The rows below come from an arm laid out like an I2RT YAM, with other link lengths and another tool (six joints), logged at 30 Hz.
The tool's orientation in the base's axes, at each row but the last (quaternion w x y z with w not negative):
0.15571, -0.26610, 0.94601, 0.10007
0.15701, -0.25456, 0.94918, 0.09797
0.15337, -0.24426, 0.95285, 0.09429
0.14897, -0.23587, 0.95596, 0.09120
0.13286, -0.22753, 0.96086, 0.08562
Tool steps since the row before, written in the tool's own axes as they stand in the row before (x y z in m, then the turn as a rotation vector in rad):
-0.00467, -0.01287, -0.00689, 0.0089, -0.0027, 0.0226
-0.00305, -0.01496, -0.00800, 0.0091, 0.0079, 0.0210
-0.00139, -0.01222, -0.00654, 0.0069, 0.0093, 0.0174
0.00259, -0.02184, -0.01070, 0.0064, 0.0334, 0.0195
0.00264, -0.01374, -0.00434, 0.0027, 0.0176, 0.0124
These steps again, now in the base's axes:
0.00900, -0.01046, 0.00667, -0.0003, -0.0003, -0.0244
0.00821, -0.01348, 0.00693, -0.0063, 0.0082, -0.0219
0.00559, -0.01160, 0.00531, -0.0061, 0.0094, -0.0176
0.00567, -0.02276, 0.00692, -0.0167, 0.0312, -0.0169
0.00311, -0.01419, 0.00192, -0.0077, 0.0172, -0.0107

